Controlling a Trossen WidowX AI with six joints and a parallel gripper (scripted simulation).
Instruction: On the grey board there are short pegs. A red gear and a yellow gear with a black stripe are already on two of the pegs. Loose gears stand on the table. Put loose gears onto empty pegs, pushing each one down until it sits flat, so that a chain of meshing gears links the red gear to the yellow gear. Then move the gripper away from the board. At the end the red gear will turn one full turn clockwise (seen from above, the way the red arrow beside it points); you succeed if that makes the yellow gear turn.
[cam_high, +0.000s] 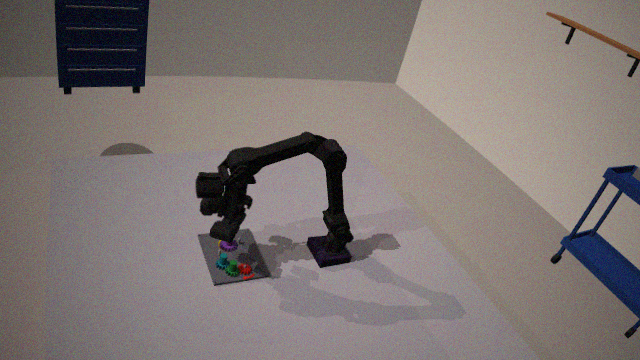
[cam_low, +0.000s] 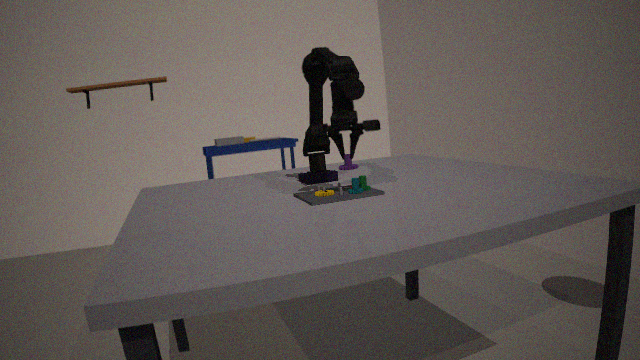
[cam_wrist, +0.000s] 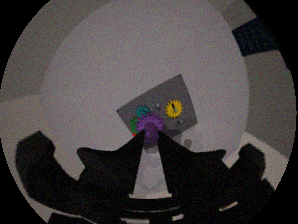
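Right now my gripper tip is 8 cm above the teal gear, 1 cm to the right of it and 1 cm short of it. Also, from my gripper tip: red gear (9 cm below, 4 cm to the left, 4 cm behind); green gear (8 cm below, 4 cm to the left); purple gear (1 cm below).
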